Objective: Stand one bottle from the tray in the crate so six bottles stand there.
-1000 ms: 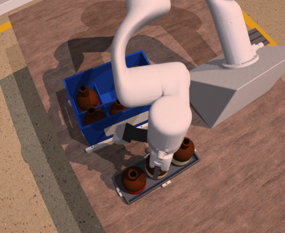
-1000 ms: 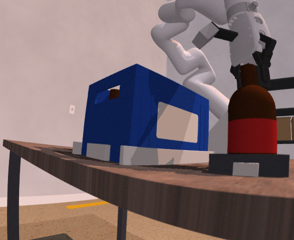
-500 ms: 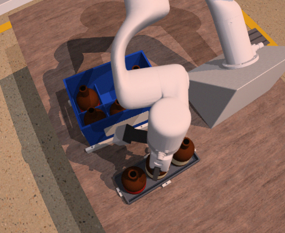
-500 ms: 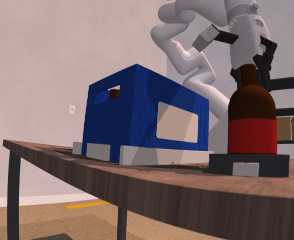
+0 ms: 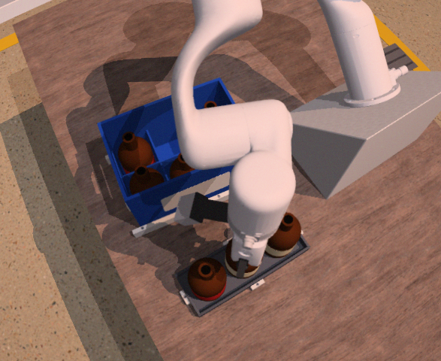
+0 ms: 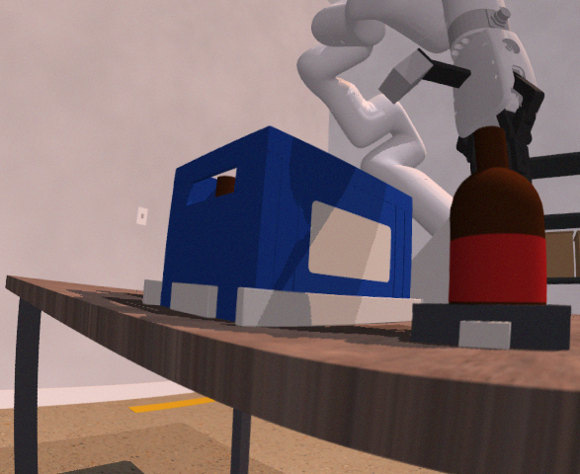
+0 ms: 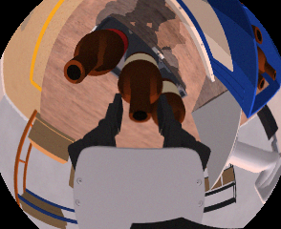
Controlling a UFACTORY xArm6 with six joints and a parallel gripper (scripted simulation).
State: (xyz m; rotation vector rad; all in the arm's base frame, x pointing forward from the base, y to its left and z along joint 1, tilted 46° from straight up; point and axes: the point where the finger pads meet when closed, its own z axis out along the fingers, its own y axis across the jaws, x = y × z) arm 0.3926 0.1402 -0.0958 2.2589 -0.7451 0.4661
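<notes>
My gripper is now 90 mm short of the red-labelled bottle, 70 mm above it and 10 mm to the right of it. The rest, counted from my hand: grey tray 140 mm below; then blue crate 250 mm to the right, 70 mm below, 30 mm ahead; then cream-labelled bottle 90 mm behind, 70 mm below, 10 mm to the right.
</notes>
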